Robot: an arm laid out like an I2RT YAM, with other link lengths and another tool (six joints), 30 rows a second.
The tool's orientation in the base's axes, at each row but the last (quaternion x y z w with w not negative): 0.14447, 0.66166, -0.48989, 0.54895; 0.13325, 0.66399, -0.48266, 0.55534; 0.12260, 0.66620, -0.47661, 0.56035; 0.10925, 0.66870, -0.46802, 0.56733; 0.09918, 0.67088, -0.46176, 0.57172; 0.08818, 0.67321, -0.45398, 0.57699; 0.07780, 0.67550, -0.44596, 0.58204; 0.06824, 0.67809, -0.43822, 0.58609; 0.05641, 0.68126, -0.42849, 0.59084; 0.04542, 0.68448, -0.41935, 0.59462; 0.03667, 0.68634, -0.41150, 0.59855
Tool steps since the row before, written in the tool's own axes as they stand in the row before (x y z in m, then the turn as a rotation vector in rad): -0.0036, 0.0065, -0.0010, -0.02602, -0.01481, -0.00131; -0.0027, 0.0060, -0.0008, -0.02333, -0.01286, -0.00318; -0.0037, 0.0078, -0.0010, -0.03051, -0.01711, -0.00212; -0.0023, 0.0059, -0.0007, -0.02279, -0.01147, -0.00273; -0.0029, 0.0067, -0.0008, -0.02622, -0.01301, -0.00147; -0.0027, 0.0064, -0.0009, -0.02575, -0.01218, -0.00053; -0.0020, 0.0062, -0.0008, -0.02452, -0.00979, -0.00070; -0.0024, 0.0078, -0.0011, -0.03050, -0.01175, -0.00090; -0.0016, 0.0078, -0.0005, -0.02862, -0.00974, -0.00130; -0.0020, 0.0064, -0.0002, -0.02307, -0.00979, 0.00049; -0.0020, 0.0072, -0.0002, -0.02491, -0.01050, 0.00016
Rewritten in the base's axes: 0.0054, 0.0052, -0.0001, -0.00231, 0.00299, 0.02973; 0.0047, 0.0046, -0.0007, -0.00299, 0.00448, 0.02628; 0.0061, 0.0062, -0.0008, -0.00284, 0.00413, 0.03468; 0.0043, 0.0046, -0.0010, -0.00198, 0.00465, 0.02516; 0.0048, 0.0054, -0.0010, -0.00103, 0.00423, 0.02898; 0.0043, 0.0054, -0.0010, 0.00001, 0.00384, 0.02823; 0.0039, 0.0050, -0.0015, 0.00100, 0.00486, 0.02594; 0.0046, 0.0065, -0.0020, 0.00148, 0.00632, 0.03205; 0.0046, 0.0059, -0.0027, 0.00179, 0.00704, 0.02938; 0.0040, 0.0051, -0.0016, 0.00155, 0.00346, 0.02478; 0.0043, 0.0057, -0.0021, 0.00142, 0.00400, 0.02670
